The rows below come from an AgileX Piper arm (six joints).
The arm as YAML. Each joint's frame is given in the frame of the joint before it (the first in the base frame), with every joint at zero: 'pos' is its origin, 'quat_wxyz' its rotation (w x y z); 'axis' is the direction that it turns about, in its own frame. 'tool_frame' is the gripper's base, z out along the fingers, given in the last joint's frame.
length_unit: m
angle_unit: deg
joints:
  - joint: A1
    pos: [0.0, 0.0, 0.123]
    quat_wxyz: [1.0, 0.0, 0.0, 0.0]
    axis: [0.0, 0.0, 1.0]
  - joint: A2
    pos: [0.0, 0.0, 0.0]
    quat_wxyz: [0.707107, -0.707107, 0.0, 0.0]
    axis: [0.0, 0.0, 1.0]
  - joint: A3
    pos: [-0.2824, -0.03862, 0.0]
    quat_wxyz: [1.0, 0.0, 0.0, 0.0]
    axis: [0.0, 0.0, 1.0]
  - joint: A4
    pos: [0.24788, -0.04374, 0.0]
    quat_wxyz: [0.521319, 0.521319, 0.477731, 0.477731]
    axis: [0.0, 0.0, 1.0]
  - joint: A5
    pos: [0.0, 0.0, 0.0]
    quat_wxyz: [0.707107, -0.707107, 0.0, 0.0]
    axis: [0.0, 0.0, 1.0]
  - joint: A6
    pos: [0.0, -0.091, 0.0]
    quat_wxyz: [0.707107, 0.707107, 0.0, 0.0]
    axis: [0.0, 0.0, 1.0]
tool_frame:
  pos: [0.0, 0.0, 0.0]
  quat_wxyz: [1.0, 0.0, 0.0, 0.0]
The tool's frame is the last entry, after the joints.
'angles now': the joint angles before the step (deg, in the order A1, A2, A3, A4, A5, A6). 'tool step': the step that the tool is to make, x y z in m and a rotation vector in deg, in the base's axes. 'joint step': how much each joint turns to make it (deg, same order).
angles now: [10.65 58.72 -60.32 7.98 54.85 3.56]
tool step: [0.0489 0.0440 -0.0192 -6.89 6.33 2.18]
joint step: [11.12 13.73 -6.68 -11.37 0.64 10.56]
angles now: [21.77 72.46 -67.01 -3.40 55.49 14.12]
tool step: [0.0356 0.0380 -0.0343 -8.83 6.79 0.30]
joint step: [6.44 12.40 -5.22 -8.58 3.57 7.17]
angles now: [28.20 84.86 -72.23 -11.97 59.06 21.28]
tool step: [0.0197 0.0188 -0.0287 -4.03 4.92 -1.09]
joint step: [1.84 7.64 -2.75 -2.14 2.04 3.10]
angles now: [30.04 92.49 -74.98 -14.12 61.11 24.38]
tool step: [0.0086 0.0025 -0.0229 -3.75 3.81 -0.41]
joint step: [0.00 4.00 -0.05 -1.41 1.37 0.45]
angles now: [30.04 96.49 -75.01 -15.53 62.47 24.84]
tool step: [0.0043 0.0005 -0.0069 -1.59 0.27 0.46]
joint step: [0.00 1.35 -0.11 -1.32 -0.22 -0.01]
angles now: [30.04 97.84 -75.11 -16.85 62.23 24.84]
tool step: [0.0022 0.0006 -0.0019 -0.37 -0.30 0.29]
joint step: [0.01 0.48 -0.14 -0.54 -0.43 0.00]
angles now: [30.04 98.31 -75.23 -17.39 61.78 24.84]
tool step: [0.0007 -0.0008 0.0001 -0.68 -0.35 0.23]
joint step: [0.01 0.04 0.00 -0.81 0.01 0.03]
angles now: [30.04 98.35 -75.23 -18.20 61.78 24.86]
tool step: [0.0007 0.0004 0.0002 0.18 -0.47 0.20]
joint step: [0.01 -0.01 0.00 -0.14 -0.52 0.01]
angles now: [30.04 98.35 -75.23 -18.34 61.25 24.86]
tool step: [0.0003 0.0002 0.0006 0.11 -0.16 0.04]
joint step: [0.00 -0.01 -0.11 0.01 -0.08 -0.02]
